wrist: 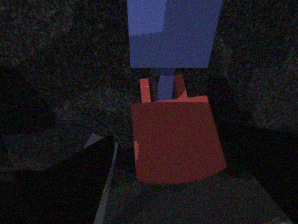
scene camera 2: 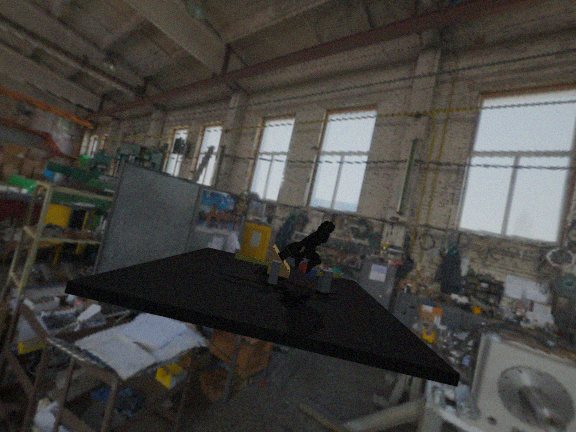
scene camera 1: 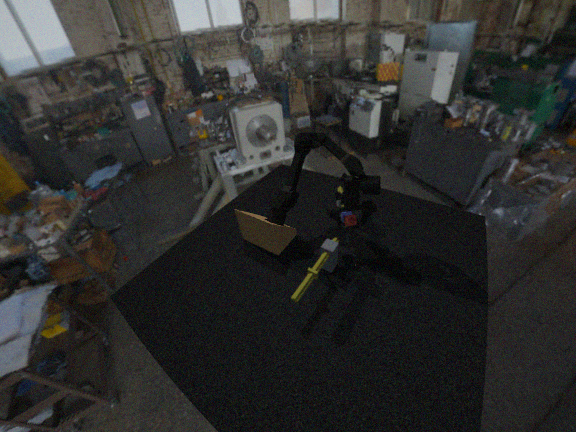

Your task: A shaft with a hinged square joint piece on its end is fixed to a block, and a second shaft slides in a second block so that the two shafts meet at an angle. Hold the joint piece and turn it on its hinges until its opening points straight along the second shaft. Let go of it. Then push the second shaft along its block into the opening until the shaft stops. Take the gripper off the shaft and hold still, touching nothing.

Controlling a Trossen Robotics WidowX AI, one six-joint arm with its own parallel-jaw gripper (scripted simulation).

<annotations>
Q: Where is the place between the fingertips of my gripper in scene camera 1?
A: At 351, 227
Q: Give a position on a red square joint piece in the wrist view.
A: At 175, 141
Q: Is my gripper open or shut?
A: Open.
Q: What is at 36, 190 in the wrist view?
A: My gripper.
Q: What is my gripper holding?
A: Nothing.
</annotations>
